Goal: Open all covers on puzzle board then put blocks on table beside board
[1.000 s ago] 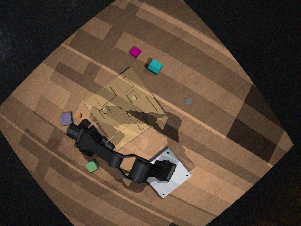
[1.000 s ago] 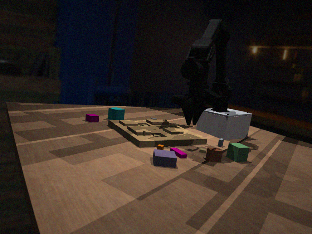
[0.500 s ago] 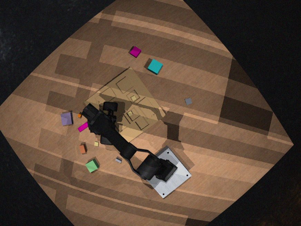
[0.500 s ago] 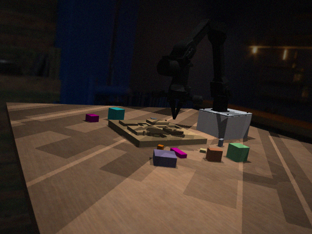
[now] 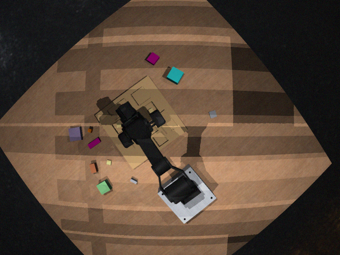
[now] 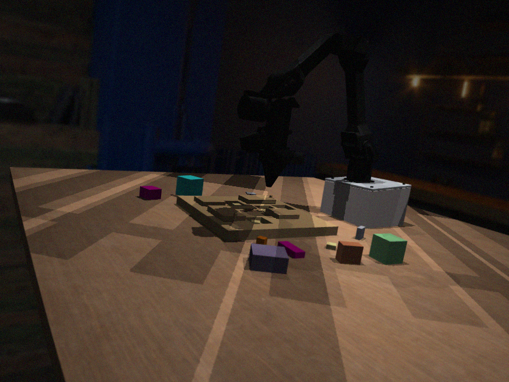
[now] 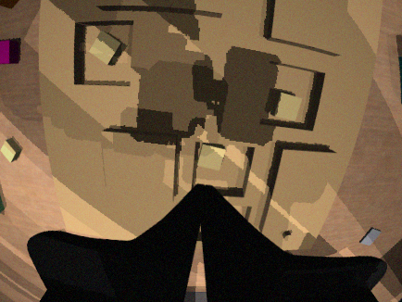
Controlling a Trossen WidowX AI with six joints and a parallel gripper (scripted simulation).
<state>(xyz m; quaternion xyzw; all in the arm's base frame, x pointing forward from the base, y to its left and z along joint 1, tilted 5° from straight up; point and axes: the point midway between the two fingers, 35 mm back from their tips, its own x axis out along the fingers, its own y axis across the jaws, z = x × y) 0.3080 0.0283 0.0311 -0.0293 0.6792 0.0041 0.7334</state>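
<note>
Right now the tan puzzle board is 6 cm below my gripper tip, 4 cm ahead of it and 1 cm to the right of it. The rest, counted from my gripper tip: orange block: 22 cm to the left, 12 cm ahead, 7 cm below; then teal cube: 23 cm to the right, 13 cm ahead, 6 cm below; then magenta bar: 24 cm to the left, 8 cm below, 6 cm ahead.
</note>
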